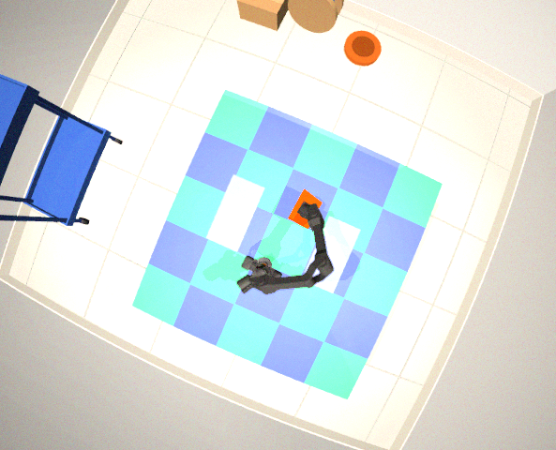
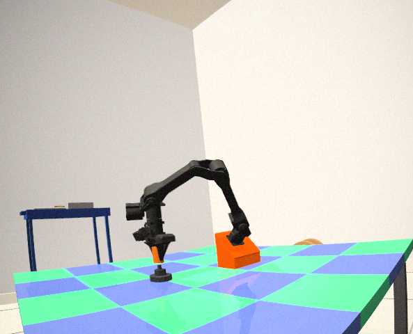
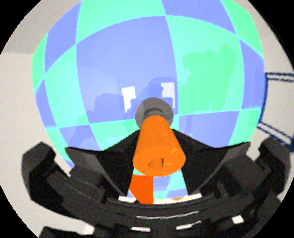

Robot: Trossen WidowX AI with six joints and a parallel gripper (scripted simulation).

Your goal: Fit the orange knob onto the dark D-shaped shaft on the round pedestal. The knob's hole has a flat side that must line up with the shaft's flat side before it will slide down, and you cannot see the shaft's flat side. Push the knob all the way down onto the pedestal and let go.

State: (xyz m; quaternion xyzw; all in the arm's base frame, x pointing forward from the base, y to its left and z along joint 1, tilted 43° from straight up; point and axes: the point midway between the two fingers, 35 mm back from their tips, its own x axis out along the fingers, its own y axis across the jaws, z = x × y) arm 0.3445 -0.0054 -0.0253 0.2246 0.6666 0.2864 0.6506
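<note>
Right now the dark round pedestal is 5 cm below my gripper tip. Also, from my gripper tip: orange knob 2 cm above.
</note>
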